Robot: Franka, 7 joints.
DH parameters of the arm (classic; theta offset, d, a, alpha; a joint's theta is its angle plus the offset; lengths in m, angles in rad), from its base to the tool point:
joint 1: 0 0.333 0 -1.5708
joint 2: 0 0 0 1.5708
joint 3: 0 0.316 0.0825 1.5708
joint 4: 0 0 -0.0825 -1.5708
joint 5: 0 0.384 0 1.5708
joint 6: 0 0 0.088 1.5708
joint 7: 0 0.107 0 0
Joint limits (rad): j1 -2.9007..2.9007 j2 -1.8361..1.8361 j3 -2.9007..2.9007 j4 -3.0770..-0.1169 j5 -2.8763..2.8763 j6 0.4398..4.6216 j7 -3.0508..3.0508
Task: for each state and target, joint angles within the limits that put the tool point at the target. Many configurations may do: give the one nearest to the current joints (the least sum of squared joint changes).
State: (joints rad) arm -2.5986 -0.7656 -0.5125 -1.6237 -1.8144 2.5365 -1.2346
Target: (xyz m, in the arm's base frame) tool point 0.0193 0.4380 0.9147
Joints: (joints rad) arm -2.7926 -1.1114 -0.7438 -1.5496 -1.8148 2.4872 -1.2346
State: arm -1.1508 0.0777 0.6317 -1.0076 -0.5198 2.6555 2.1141
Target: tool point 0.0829 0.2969 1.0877
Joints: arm -0.7476 -0.7596 0.5589 -1.0957 -0.5297 2.6117 2.1141
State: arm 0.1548 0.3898 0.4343 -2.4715 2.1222 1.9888 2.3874
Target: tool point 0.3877 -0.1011 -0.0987
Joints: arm -0.2230 1.0422 -0.0897 -2.1470 2.1892 2.1036 2.3874
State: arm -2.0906 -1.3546 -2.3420 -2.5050 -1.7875 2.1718 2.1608
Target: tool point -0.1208 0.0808 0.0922
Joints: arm -2.4674 -0.8805 -2.1421 -3.0770 -1.6412 2.0222 2.1608
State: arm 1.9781 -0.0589 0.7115 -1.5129 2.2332 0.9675 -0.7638
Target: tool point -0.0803 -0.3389 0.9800
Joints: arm 2.3637 -0.5386 0.7397 -1.0842 2.3247 0.8192 -0.7638
